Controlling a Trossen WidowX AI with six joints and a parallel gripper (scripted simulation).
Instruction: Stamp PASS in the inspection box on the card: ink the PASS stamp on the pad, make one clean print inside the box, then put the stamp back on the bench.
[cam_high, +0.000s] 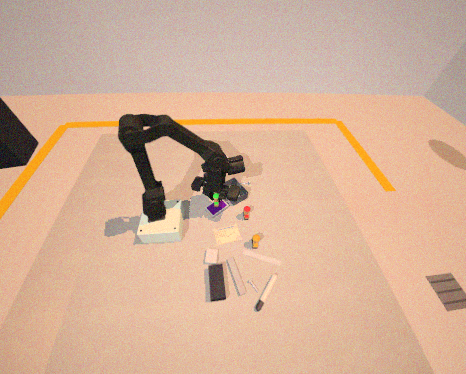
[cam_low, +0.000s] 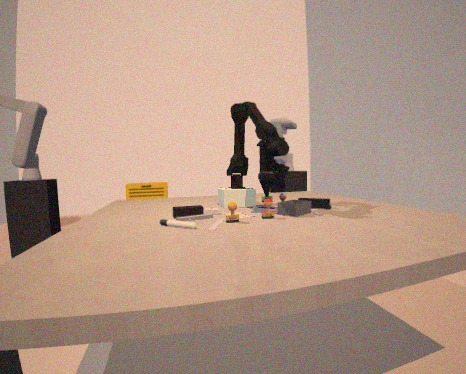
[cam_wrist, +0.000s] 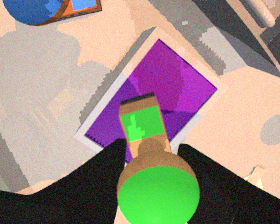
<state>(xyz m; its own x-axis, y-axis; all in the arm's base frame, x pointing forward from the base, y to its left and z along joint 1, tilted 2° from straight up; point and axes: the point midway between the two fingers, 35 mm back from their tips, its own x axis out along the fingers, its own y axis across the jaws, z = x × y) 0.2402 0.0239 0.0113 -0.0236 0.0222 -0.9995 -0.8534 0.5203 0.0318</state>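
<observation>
My gripper tip is now 60 mm above the purple ink pad. The rest, counted from my gripper tip: green-knobbed stamp (right at my gripper tip); grey tray (100 mm ahead, 60 mm to the left, 50 mm below); blue-knobbed stamp (10 mm behind, 90 mm to the left, 40 mm below).
</observation>
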